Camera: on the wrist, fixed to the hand. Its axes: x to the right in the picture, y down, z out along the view.
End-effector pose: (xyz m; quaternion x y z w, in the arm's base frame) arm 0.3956 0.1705 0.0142 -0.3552 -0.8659 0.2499 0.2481
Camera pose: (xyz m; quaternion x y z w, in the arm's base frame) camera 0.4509 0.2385 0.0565 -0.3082 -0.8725 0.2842 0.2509
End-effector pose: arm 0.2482 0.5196 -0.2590 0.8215 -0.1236 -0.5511 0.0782
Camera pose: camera 0.3292 0.4695 -0.2393 0.8149 -0.1187 -0.5669 0.0224
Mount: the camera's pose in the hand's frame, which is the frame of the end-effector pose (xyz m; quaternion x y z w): 0.0264 0.0437 -0.0828 0.0407 -0.0231 -0.0352 0.9983
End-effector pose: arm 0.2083 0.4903 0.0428 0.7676 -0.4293 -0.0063 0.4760
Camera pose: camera 0.2311 0.5250 0.1308 0.8006 -0.4128 -0.0233 0.4338
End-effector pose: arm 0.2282 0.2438 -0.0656 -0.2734 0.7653 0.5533 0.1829
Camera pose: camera 0.1823 0.1701 -0.0218 -0.2796 0.7726 0.5211 0.2309
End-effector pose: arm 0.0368 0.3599 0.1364 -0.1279 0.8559 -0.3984 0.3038
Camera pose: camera -0.0344 0.4262 0.1334 -0.1547 0.8267 -0.4403 0.3142
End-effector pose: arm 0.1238 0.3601 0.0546 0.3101 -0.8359 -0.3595 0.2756
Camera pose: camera 0.1491 0.3296 0.1434 0.3419 -0.8445 -0.3417 0.2305
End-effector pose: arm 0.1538 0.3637 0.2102 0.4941 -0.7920 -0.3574 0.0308
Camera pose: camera 0.1404 0.3093 0.2897 -0.5141 0.7885 0.3370 0.0202
